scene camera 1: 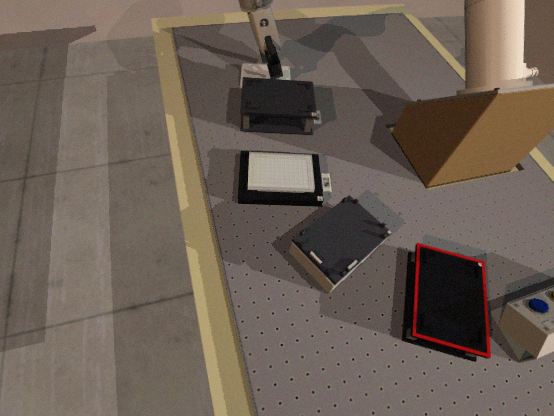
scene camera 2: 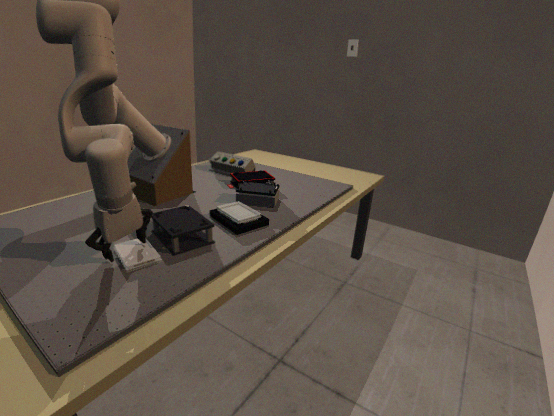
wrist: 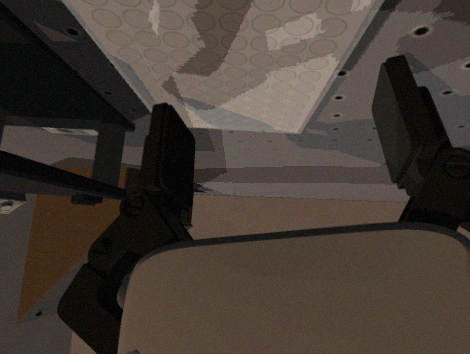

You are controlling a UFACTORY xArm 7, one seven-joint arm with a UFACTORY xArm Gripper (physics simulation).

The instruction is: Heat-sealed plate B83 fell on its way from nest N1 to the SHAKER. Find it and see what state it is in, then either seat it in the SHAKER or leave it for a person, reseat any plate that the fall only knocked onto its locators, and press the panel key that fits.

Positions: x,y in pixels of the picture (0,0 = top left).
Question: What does my gripper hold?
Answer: Nothing.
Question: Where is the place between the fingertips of my gripper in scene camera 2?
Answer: At 126,249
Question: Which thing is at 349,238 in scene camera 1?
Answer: A shaker table.
